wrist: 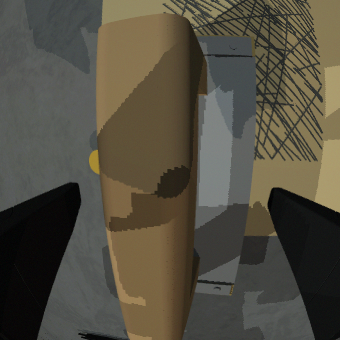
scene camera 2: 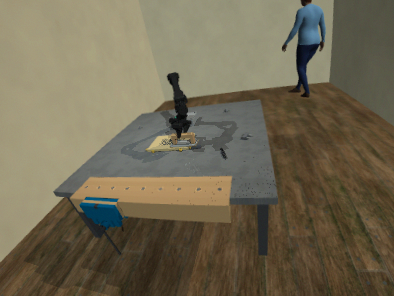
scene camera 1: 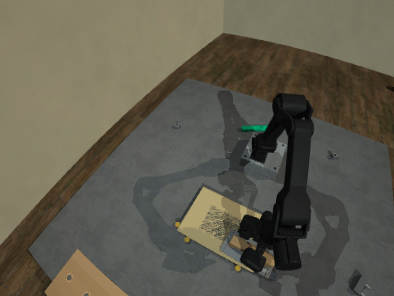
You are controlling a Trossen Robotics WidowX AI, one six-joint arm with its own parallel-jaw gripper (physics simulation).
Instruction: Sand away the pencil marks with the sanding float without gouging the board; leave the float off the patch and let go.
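Places are measured from the arm's base along level axes (x ahead, y left, z up), in millimetres.
Where they show: gripper, fingertip midpoint: point(wrist: 177, 195) point(scene camera 2: 182, 136) point(scene camera 1: 250, 247); arm's base, link origin: point(scene camera 1: 258, 155).
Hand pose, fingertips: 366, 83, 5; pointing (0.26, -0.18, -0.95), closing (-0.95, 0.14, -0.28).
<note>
Things, the pixels of their top centre, and the offset from my fingertips, as dx, dy, dz. "pt": a spot on its surface instead.
- sanding float, top centre: point(wrist: 137, 245) point(scene camera 1: 253, 250) point(scene camera 2: 181, 133) +9, +8, +28
- pale board, top centre: point(wrist: 244, 9) point(scene camera 1: 225, 226) point(scene camera 2: 171, 141) -44, -101, -46
- blue clamp, surface spot: point(scene camera 2: 102, 212) pt +558, -330, -108
- metal bracket, top centre: point(scene camera 1: 363, 287) point(scene camera 2: 247, 135) -26, +421, -48
- dark slim item, top centre: point(scene camera 2: 223, 152) +152, +274, -54
- green tool, top centre: point(scene camera 1: 260, 127) -571, -122, -48
The sanding float point(scene camera 1: 240, 243) point(scene camera 2: 187, 135) point(wrist: 145, 100), with a tan wooden handle over a flat grey metal base, rests at one end of the pale board point(scene camera 1: 199, 201) point(scene camera 2: 154, 146) point(wrist: 292, 180). Part of its base reaches past the board's end. The dense dark pencil marks point(scene camera 1: 214, 219) point(scene camera 2: 165, 142) point(wrist: 290, 90) lie beside the float; in the wrist view they are at the upper right. My gripper point(scene camera 1: 268, 252) point(scene camera 2: 180, 136) point(wrist: 177, 195) is open, with one finger to each side of the handle and neither touching it. The marks under the float are hidden.
Yellow pegs point(scene camera 1: 187, 240) point(wrist: 95, 161) stand along the board's edge. A drilled wooden beam point(scene camera 1: 92, 280) point(scene camera 2: 155, 186) with a blue clamp point(scene camera 2: 102, 212) lines the table's front. A metal bracket point(scene camera 1: 359, 283) point(scene camera 2: 246, 136), a dark slim item point(scene camera 2: 223, 153) and a green tool point(scene camera 1: 253, 128) lie on the table.
</note>
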